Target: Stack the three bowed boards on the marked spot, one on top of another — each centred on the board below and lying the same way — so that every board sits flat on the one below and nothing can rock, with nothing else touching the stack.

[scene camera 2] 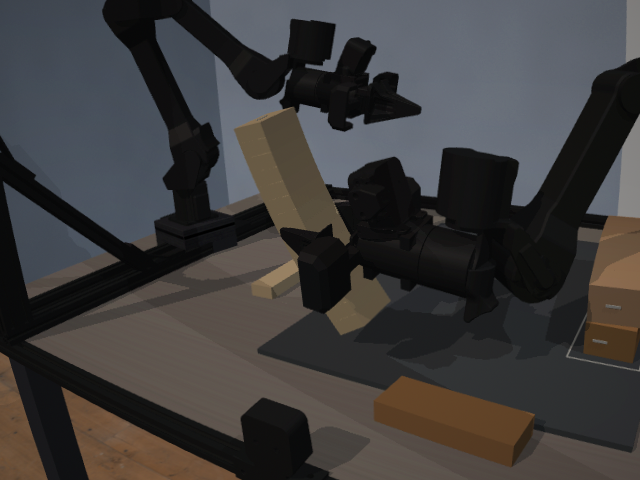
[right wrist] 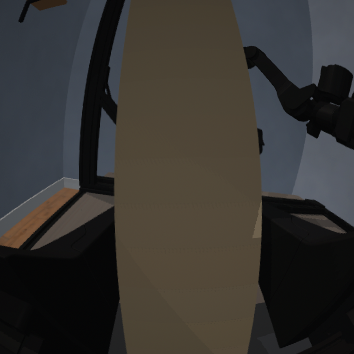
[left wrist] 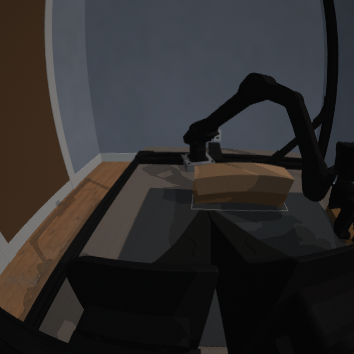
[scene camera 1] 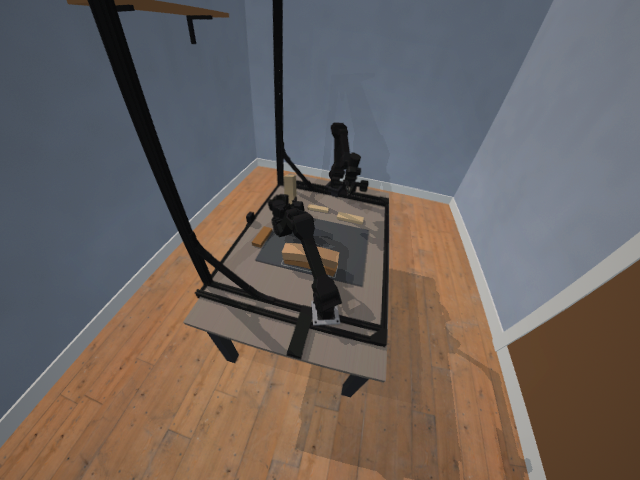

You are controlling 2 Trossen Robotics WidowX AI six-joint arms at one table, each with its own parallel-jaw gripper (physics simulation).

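Places are measured from the left arm's base along level axes (x right, y ahead, z up), in millimetres.
Pixels of known places: left gripper, fingertip midpoint: [scene camera 2: 420, 111] [left wrist: 205, 217] [scene camera 1: 348, 195]; right gripper, fingertip midpoint: [scene camera 2: 297, 220] [right wrist: 185, 203] [scene camera 1: 291, 196]; left arm's base, link origin: [scene camera 2: 193, 218]; right arm's base, link origin: [left wrist: 197, 157] [scene camera 1: 325, 311].
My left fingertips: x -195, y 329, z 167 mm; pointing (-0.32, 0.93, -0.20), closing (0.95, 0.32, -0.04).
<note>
For each thing: its top centre in the pictures, then the offset to it from my left fingertips. "spot": a spot on its surface instead. Level surfaces: height alone.
- dark mat, surface height: dz -212 mm
- marked spot, surface spot: [left wrist: 239, 210] spot: dz -212, dx +32, dy +282 mm
- brown flat block, top centre: [scene camera 2: 453, 408] [left wrist: 343, 219] [scene camera 1: 262, 235] dz -197, dx +324, dy +285 mm
- table, surface height: dz -218 mm
My right gripper [scene camera 1: 286, 210] [scene camera 2: 310, 258] is shut on a pale tan bowed board [scene camera 1: 290, 185] [scene camera 2: 286, 183] [right wrist: 186, 140]. It holds the board nearly upright and tilted, with the lower end just over the back left corner of the dark mat [scene camera 1: 349, 240] [scene camera 2: 328, 354]. Two brown bowed boards [scene camera 1: 310, 257] [left wrist: 242, 182] lie stacked on the marked spot [left wrist: 239, 210] on the mat. My left gripper [scene camera 1: 362, 184] [scene camera 2: 409, 109] [left wrist: 205, 217] is shut and empty. It hangs high at the back of the table, apart from the boards.
A brown flat block [scene camera 1: 262, 236] [scene camera 2: 453, 419] lies beside the mat's left edge. Two small pale strips [scene camera 1: 317, 208] [scene camera 1: 350, 217] lie at the back; one shows in scene camera 2 [scene camera 2: 275, 282]. Black frame posts [scene camera 1: 142, 119] and rails border the table [scene camera 1: 280, 283].
</note>
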